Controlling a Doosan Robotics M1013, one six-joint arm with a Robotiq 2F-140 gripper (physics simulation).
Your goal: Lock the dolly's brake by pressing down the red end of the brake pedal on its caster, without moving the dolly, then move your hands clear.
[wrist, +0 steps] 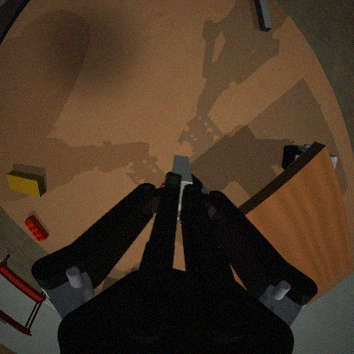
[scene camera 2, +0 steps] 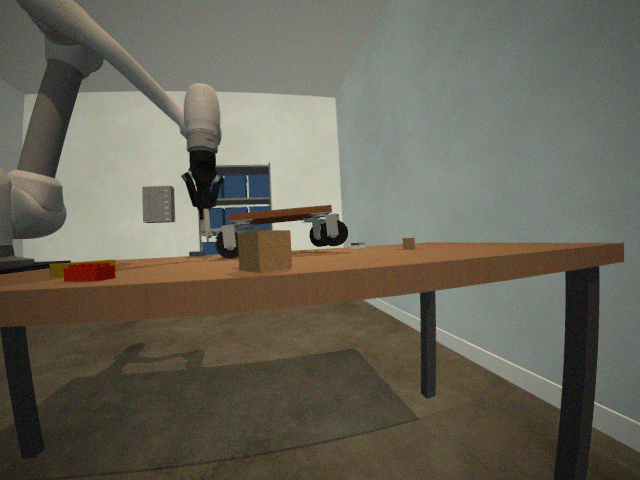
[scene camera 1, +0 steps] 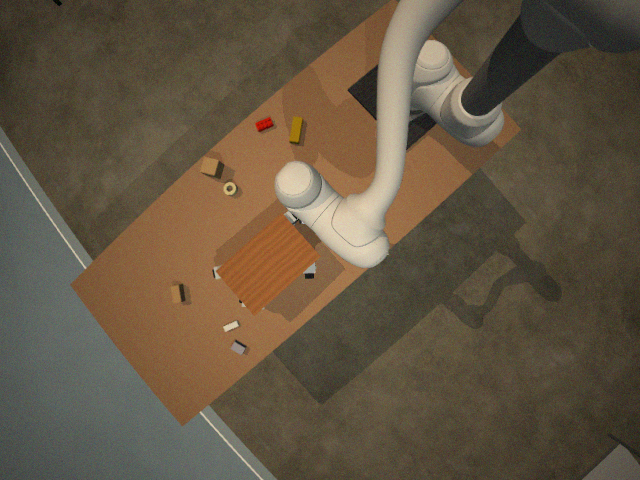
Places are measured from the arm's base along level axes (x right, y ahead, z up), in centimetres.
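Pixels of known places: gripper, fingertip midpoint: (wrist: 179, 166) (scene camera 2: 205, 231).
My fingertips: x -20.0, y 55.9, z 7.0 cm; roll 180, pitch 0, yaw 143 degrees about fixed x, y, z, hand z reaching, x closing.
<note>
For each thing: its top centre in the pictures, then the offset to it from my fingertips. "spot": a spot on its surface instead. Level surfaces: height alone.
- red pedal end, surface spot: (wrist: 162, 186) spot: dz +0.3, dx +2.9, dy +1.1 cm
- table, its level: dz -8.3 cm
- red brick, middle of its top: (scene camera 2: 89, 263) (wrist: 33, 231) (scene camera 1: 263, 123) dz -6.0, dx +39.6, dy -1.6 cm
- yellow block, middle of its top: (wrist: 21, 184) (scene camera 2: 83, 261) (scene camera 1: 295, 129) dz -6.1, dx +30.9, dy -11.2 cm
- ring, middle of its top: (scene camera 1: 229, 188) dz -5.9, dx +23.7, dy +22.2 cm
- smaller wooden block, middle of its top: (scene camera 2: 408, 237) (scene camera 1: 175, 294) dz -5.0, dx -1.2, dy +60.6 cm
- white block, middle of its top: (scene camera 1: 230, 326) dz -7.2, dx -22.4, dy +48.4 cm
- grey block, middle of its top: (scene camera 1: 237, 348) dz -6.3, dx -31.1, dy +49.9 cm
The dolly (scene camera 1: 268, 263) (scene camera 2: 281, 211) (wrist: 305, 220) has a brown wooden deck and black caster wheels. In scene camera 2 its deck slopes, lower at the gripper's end, and its far-end wheels (scene camera 2: 329, 233) stand off the table. My gripper (scene camera 2: 205, 232) (wrist: 179, 166) is shut and empty, pointing down at the caster beside the deck's low end. Its narrow grey tips appear to touch the metal part there. In the wrist view a sliver of the red pedal end (wrist: 162, 186) shows beside the fingers. The rest of the pedal is hidden; scene camera 1 hides the gripper under the arm.
On the table (scene camera 1: 134, 268) (scene camera 2: 465, 258) are a red brick (scene camera 1: 264, 124) (scene camera 2: 89, 271) (wrist: 36, 228), a yellow block (scene camera 1: 295, 130) (wrist: 26, 183), a wooden block (scene camera 1: 210, 166) (scene camera 2: 264, 250), a ring (scene camera 1: 230, 182), a smaller wooden block (scene camera 1: 177, 292), a white block (scene camera 1: 231, 326) and a grey block (scene camera 1: 238, 347).
</note>
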